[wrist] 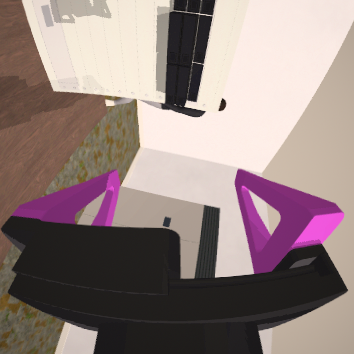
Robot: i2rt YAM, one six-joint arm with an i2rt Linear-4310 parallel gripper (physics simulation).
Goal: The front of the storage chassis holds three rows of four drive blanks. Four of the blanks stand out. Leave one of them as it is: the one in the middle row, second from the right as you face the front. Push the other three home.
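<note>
The storage chassis [110, 55] shows at the top of the wrist view as a cream panel, turned so that its rows run up and down the picture. The black drive blanks [185, 57] fill a dark strip at its right part, in three long lines; the top of the strip is cut off by the picture's edge. The lines end at slightly different heights near the lower edge. Which blanks stand out cannot be told for certain. My gripper [176, 175] is open, its magenta fingers wide apart and empty. In the picture it is below the chassis's lower edge, apart from the blanks.
A dark curved piece [192, 111] and a dark round spot [222, 104] show by the chassis's lower edge. A pale wall [200, 140] stands beyond. A beige box [145, 202] with a dark ribbed strip [207, 240] lies behind the fingers. Brown wood [30, 145] and mottled flooring [117, 125] show at left.
</note>
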